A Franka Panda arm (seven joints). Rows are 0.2 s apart.
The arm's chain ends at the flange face. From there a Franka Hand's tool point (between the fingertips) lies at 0.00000 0.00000 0.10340 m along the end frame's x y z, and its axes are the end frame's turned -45 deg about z.
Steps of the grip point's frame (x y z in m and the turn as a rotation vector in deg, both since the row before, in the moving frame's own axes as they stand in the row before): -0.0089 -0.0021 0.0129 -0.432 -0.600 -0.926; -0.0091 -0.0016 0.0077 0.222 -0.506 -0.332; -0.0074 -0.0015 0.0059 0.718 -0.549 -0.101; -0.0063 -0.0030 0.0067 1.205 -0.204 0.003; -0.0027 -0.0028 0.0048 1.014 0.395 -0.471; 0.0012 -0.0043 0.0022 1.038 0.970 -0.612
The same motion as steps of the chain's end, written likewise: -0.0076 0.0035 0.0129 -0.730 -0.119 -0.926; -0.0066 0.0049 0.0077 -0.201 -0.515 -0.332; -0.0047 0.0044 0.0059 0.120 -0.896 -0.101; -0.0048 0.0036 0.0067 0.708 -0.996 0.003; -0.0031 0.0017 0.0048 0.996 -0.438 -0.471; -0.0021 -0.0013 0.0022 1.420 -0.048 -0.612
